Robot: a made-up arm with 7 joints.
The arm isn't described. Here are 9 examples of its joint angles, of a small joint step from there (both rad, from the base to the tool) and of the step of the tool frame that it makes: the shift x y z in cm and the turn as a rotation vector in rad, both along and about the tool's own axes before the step.
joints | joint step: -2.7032 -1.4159 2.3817 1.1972 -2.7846 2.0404 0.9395 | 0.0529 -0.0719 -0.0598 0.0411 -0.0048 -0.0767 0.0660
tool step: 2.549 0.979 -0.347 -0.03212 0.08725 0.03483
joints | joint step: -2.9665 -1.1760 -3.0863 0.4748 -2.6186 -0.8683 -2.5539 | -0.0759 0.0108 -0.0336 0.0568 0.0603 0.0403 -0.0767
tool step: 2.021 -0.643 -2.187 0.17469 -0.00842 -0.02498
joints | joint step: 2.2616 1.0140 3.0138 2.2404 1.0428 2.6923 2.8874 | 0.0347 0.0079 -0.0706 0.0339 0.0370 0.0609 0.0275
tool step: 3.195 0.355 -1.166 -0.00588 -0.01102 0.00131
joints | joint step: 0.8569 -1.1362 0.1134 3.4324 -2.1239 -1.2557 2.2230 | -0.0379 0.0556 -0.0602 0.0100 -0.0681 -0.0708 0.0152
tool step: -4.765 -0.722 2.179 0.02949 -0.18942 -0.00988
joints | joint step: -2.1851 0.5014 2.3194 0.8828 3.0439 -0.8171 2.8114 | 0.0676 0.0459 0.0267 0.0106 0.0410 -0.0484 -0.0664
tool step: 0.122 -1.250 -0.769 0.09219 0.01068 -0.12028
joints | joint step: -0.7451 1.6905 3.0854 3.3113 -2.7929 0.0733 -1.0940 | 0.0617 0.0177 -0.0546 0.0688 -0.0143 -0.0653 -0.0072
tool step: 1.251 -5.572 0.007 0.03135 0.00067 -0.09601
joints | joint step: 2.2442 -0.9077 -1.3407 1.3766 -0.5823 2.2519 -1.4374 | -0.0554 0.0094 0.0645 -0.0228 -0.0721 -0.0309 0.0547
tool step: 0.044 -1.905 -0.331 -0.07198 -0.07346 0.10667
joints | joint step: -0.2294 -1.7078 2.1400 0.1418 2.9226 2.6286 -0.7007 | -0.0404 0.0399 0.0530 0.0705 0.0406 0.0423 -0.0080
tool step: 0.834 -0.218 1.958 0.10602 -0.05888 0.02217
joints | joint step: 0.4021 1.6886 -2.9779 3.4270 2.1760 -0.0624 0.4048 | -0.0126 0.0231 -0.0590 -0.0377 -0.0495 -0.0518 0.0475
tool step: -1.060 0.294 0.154 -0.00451 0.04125 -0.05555
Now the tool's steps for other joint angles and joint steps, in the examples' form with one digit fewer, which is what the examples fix.
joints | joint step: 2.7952 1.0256 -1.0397 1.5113 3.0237 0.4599 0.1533 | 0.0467 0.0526 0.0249 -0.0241 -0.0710 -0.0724 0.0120
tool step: 1.34 4.88 -0.96 -0.0847 0.0967 -0.0973
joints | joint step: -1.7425 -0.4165 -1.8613 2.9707 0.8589 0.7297 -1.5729 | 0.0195 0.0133 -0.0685 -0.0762 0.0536 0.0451 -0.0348
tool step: -1.99 -2.20 2.28 0.0994 -0.0403 0.0060
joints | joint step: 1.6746 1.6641 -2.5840 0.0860 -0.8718 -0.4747 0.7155 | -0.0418 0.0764 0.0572 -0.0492 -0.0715 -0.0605 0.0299
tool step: -2.65 -3.75 -0.06 0.0236 -0.0241 -0.1099
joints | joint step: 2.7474 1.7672 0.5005 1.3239 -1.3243 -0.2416 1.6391 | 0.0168 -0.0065 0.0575 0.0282 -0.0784 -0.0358 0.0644
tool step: -1.24 -3.41 -0.13 0.0869 -0.0221 -0.0438
